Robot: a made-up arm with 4 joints.
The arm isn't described. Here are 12 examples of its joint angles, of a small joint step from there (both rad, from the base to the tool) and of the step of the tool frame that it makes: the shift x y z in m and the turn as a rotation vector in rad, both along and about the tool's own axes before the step.
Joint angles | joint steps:
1: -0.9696 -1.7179 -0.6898 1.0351 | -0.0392 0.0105 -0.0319 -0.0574
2: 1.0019 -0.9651 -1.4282 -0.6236 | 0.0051 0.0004 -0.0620 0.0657
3: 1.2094 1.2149 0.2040 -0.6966 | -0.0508 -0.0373 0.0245 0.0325
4: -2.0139 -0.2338 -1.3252 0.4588 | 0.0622 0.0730 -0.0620 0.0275
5: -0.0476 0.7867 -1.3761 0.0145 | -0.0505 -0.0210 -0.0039 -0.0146
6: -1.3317 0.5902 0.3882 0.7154 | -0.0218 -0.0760 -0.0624 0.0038
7: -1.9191 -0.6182 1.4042 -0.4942 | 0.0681 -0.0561 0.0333 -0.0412
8: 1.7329 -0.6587 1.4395 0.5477 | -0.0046 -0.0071 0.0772 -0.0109
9: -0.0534 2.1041 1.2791 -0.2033 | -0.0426 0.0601 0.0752 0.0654
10: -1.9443 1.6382 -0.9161 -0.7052 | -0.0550 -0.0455 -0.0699 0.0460
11: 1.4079 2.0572 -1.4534 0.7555 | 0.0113 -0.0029 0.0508 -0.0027
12: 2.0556 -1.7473 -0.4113 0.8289 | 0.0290 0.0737 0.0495 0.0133
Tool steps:
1: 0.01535 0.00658 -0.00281 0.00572 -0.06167 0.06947
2: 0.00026 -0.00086 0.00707 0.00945 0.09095 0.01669
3: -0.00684 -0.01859 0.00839 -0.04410 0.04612 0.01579
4: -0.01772 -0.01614 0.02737 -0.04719 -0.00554 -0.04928
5: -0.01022 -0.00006 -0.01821 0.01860 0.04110 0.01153
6: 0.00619 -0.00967 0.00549 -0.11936 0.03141 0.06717
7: 0.01794 0.01962 -0.00894 0.06761 -0.06727 0.04204
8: -0.00576 0.00158 -0.00815 0.04397 -0.02602 -0.04874
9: 0.00521 0.01298 -0.01226 0.00833 -0.04035 -0.13183
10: -0.00835 -0.01391 0.00859 0.01075 0.13697 0.05969
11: -0.00184 0.00556 -0.00388 0.04366 -0.01480 -0.01880
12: -0.01444 -0.00903 -0.00414 0.08424 -0.00280 -0.09736
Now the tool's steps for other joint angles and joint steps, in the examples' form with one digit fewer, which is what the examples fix.
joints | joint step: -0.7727 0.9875 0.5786 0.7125 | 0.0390 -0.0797 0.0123 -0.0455
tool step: -0.0053 0.0084 -0.0054 -0.0169 -0.0101 0.0888
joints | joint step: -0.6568 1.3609 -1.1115 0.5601 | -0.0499 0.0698 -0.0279 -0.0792
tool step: -0.0088 -0.0196 -0.0211 0.0216 -0.0437 -0.0229
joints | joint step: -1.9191 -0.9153 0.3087 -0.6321 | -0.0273 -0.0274 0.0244 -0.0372
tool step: -0.0120 0.0048 -0.0066 0.0176 -0.0126 0.0016
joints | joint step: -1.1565 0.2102 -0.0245 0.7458 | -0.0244 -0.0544 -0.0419 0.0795
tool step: -0.0015 -0.0019 0.0058 -0.0977 0.1023 0.0053
